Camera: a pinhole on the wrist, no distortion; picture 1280 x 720 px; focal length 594.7 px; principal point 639.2 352.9 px. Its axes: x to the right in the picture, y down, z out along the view. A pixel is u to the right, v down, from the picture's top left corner.
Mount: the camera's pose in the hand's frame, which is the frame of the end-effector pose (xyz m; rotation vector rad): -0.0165 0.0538 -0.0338 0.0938 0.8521 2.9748
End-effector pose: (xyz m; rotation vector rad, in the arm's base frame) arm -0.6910 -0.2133 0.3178 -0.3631 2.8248 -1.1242
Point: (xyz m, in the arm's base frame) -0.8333 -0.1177 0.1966
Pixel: outside the picture
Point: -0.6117 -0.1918 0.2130
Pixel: 1088 623
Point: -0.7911 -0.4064 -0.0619
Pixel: 452 558
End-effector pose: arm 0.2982 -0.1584 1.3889 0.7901 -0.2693 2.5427
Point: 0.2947 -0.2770 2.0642
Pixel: 285 674
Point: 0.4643 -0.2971 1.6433
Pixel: outside the picture
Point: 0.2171 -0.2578 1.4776
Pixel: 254 314
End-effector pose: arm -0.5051 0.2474 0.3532 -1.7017 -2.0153 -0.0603
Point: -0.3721 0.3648 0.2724
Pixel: 378 158
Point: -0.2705 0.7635 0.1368
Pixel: 211 194
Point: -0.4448 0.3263 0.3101
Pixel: 231 439
